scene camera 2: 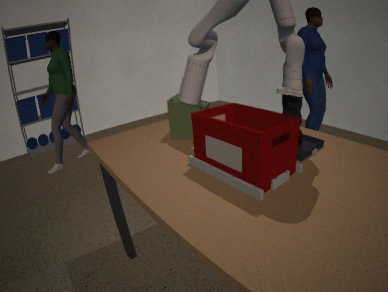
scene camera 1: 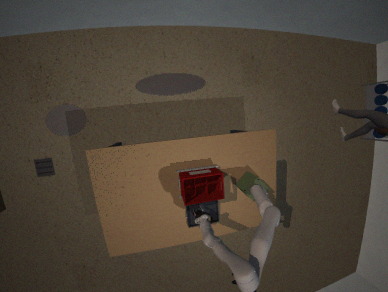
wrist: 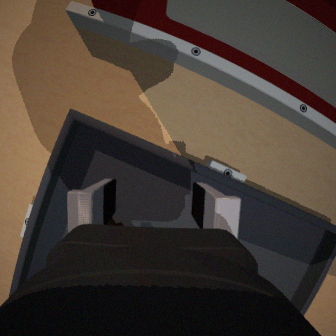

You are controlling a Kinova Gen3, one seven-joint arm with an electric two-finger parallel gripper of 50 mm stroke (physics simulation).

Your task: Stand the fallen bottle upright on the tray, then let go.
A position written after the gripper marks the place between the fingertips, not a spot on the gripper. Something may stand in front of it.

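Observation:
Pale rail (scene camera 2: pixel 257 193), visible. The gripper (wrist: pixel 153 196), visible too.

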